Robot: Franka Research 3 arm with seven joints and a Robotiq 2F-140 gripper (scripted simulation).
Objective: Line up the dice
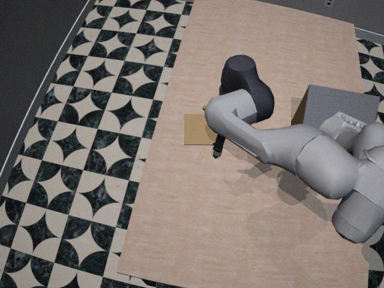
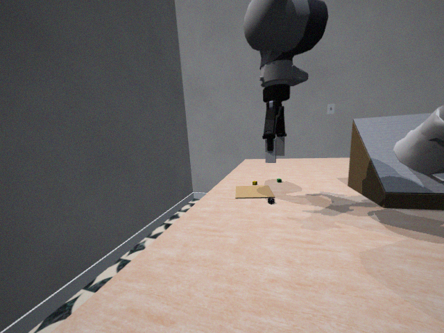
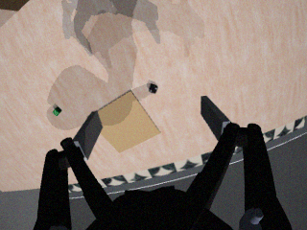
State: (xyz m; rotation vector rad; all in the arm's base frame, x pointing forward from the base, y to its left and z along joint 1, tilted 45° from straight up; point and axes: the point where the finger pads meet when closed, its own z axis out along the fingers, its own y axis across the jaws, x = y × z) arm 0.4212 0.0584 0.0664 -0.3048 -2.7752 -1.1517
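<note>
My hand is 15 cm above the black die and 2 cm short of it. The rest, counted from my hand: yellow die: 20 cm to the right, 15 cm below, 8 cm ahead; green die: 25 cm to the right, 15 cm below, 3 cm behind; tan mat: 16 cm below, 10 cm to the right, 8 cm ahead.
</note>
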